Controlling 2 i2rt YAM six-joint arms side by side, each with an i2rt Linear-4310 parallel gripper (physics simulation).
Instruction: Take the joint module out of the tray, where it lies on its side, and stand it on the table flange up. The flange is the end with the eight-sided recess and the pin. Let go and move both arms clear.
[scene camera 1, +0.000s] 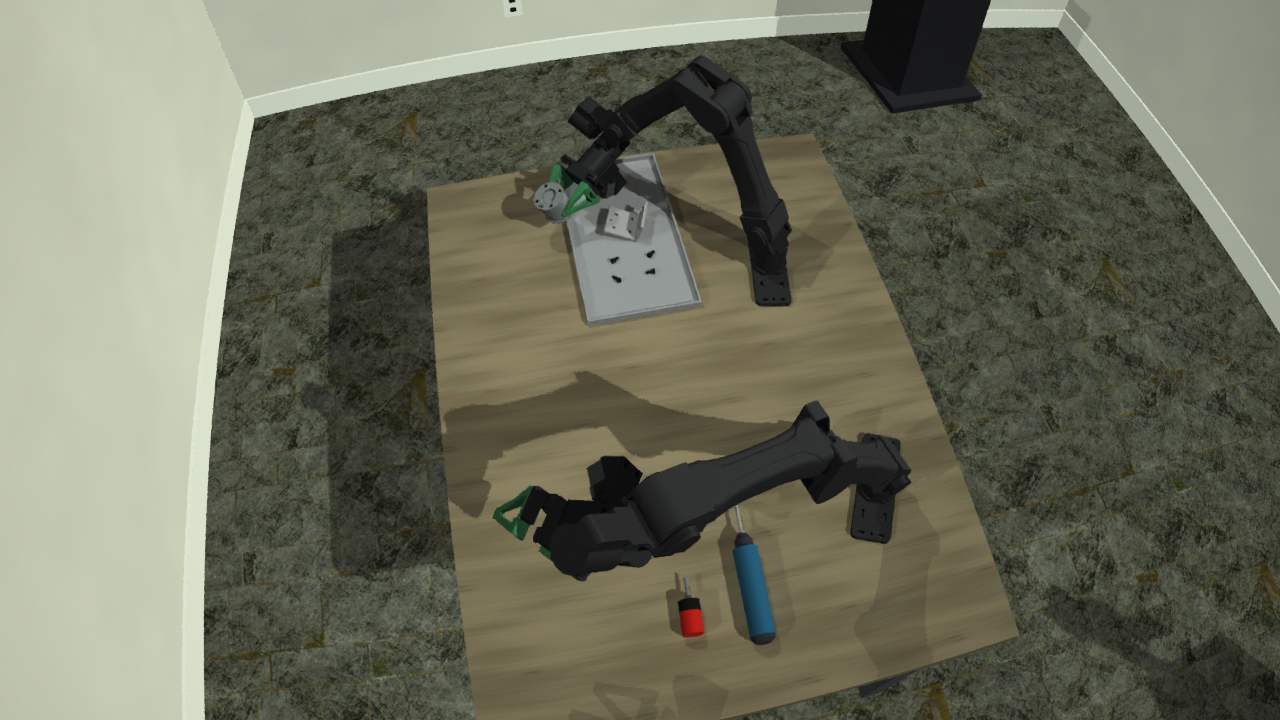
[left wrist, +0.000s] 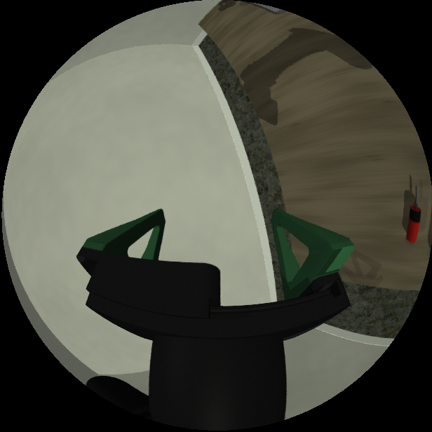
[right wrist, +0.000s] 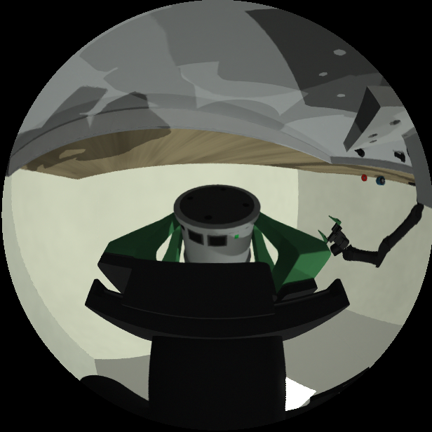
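Pixels of known places: left gripper, fingertip midpoint: (scene camera 1: 518, 530); right gripper, fingertip midpoint: (scene camera 1: 553, 209); left arm's base at its link origin: (scene camera 1: 875, 488); right arm's base at its link origin: (scene camera 1: 768, 266).
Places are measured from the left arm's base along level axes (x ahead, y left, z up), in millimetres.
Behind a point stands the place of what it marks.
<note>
The joint module (scene camera 1: 550, 199) {y -410, x 699, z 114 mm} (right wrist: 216, 240) is a grey cylinder, held off the table beside the left rim of the tray (scene camera 1: 640, 316) {y -254, x 482, z 3 mm} (right wrist: 200, 117). Its light end with a central recess faces up towards scene camera 1. Its dark end with small holes points towards the table side in the right wrist view. The pin is too small to make out. My right gripper (scene camera 1: 557, 200) {y -418, x 698, z 78 mm} (right wrist: 216, 215) is shut on the module's sides and reaches out nearly level. My left gripper (scene camera 1: 520, 534) {y 296, x 514, z 270 mm} (left wrist: 217, 214) (right wrist: 323, 222) is open and empty, far from the module, over the table's left edge.
A pale bracket (scene camera 1: 619, 222) {y -460, x 575, z 22 mm} (right wrist: 382, 117) and several black screws (scene camera 1: 614, 259) {y -369, x 562, z 14 mm} lie in the tray. A blue screwdriver (scene camera 1: 754, 586) {y 229, x 182, z 41 mm} (right wrist: 380, 180) and a short red one (scene camera 1: 690, 617) {y 298, x 270, z 34 mm} (left wrist: 413, 225) (right wrist: 364, 177) lie near my left arm.
</note>
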